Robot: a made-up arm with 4 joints. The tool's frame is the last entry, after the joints.
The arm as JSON. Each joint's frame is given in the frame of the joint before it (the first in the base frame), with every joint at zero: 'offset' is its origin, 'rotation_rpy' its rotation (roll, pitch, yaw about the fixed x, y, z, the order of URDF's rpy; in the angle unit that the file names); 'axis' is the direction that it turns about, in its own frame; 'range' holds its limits. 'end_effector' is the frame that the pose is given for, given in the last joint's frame.
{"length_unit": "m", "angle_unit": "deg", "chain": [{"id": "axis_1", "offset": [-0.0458, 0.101, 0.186], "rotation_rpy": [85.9, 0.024, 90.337], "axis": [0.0, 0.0, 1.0], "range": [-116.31, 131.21]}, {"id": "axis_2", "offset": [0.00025, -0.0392, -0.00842], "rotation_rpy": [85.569, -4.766, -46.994], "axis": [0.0, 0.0, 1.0], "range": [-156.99, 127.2]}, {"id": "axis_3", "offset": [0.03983, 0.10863, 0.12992], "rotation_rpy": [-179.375, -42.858, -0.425], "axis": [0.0, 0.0, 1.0], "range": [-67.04, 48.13]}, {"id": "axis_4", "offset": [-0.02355, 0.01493, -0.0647], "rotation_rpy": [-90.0, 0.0, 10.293], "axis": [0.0, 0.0, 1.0], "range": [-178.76, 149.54]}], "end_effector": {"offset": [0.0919, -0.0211, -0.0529], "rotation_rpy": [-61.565, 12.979, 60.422]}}
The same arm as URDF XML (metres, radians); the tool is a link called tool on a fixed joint. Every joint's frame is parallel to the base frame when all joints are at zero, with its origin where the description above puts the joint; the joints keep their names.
<robot name="arm">
<joint name="tool_fixed" type="fixed"><parent link="link4"/><child link="tool"/><origin xyz="0.0529 0.0211 -0.0919" rpy="0.6231 0.5018 -1.3117"/></joint>
<joint name="axis_4" type="revolute"><parent link="link3"/><child link="link4"/><origin xyz="-0.0189 -0.0647 0.0205"/><axis xyz="-1 0 0"/><limit lower="-3.12" upper="2.61"/></joint>
<joint name="axis_3" type="revolute"><parent link="link2"/><child link="link3"/><origin xyz="0.1288 -0.0675 -0.0955"/><axis xyz="0 1 0"/><limit lower="-1.1701" upper="0.84"/></joint>
<joint name="axis_2" type="revolute"><parent link="link1"/><child link="link2"/><origin xyz="-0.0056 0.0002 -0.0397"/><axis xyz="0.129401 -0.733004 -0.667803"/><limit lower="-2.74" upper="2.2201"/></joint>
<joint name="axis_1" type="revolute"><parent link="base_link"/><child link="link1"/><origin xyz="-0.0458 0.101 0.186"/><axis xyz="0.997423 0.0059 0.071502"/><limit lower="-2.03" upper="2.29"/></joint>
<link name="base_link"/>
<link name="link1"/>
<link name="link2"/>
<link name="link3"/>
<link name="link4"/>
<link name="tool"/>
</robot>

